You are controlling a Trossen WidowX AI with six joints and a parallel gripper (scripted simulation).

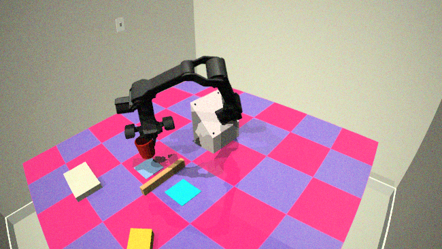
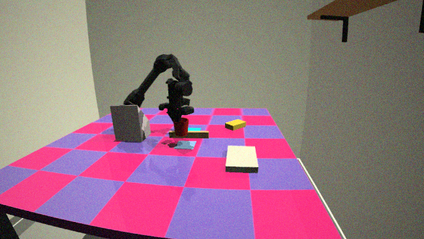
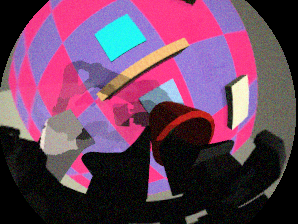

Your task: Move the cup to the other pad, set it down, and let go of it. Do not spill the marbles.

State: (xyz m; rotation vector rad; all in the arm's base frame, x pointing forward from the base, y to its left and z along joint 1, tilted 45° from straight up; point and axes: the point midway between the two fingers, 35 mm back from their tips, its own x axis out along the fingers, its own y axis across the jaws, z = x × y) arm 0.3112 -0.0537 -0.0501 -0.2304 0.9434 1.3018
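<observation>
Now: the cyan pad 19 cm to the left of my gripper tip, 10 cm below it and 2 cm ahead of it. The rest, counted from my gripper tip: light blue pad (10 cm below, 4 cm ahead, 1 cm to the right); wooden bar (9 cm to the left, 9 cm below, 3 cm ahead); red cup (3 cm ahead, 2 cm to the right).
</observation>
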